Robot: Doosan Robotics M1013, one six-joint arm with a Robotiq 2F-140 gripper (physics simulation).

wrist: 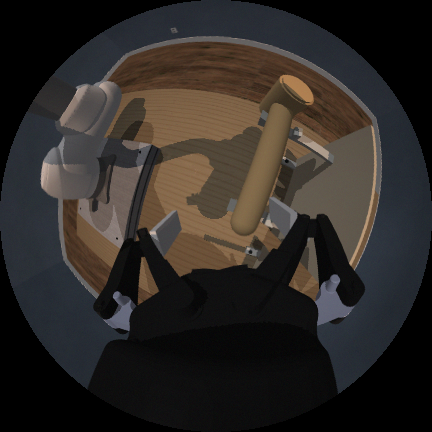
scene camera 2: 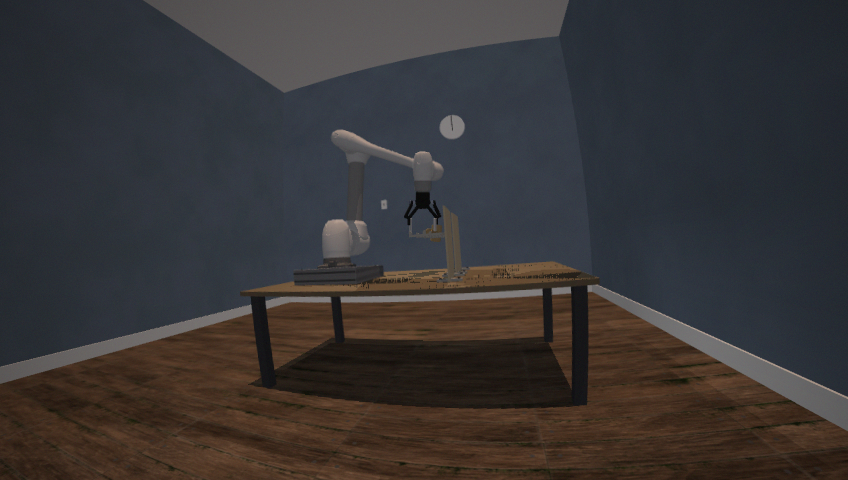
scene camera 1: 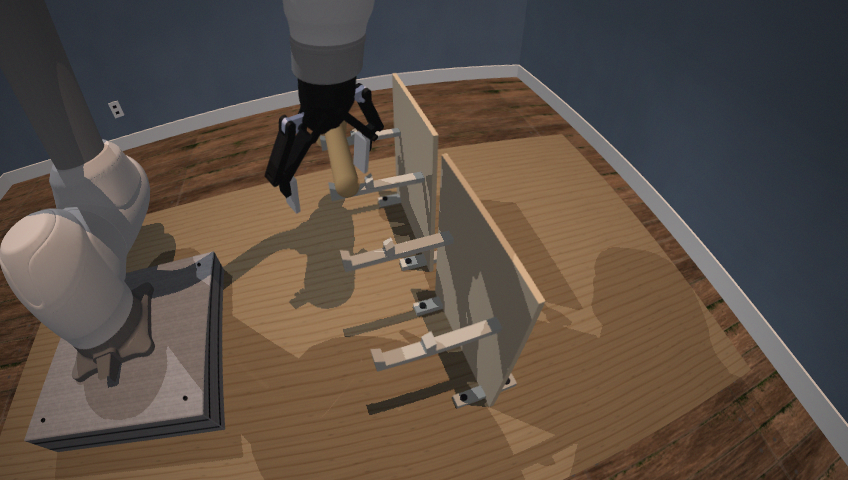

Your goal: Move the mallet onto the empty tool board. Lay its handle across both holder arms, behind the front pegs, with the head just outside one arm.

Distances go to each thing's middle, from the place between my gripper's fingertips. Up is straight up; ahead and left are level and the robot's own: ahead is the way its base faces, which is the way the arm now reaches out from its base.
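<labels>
There's a wooden mallet (scene camera 1: 346, 181) here, and it's 10 mm below my hand, 50 mm ahead of it and 110 mm to the left of it.
</labels>
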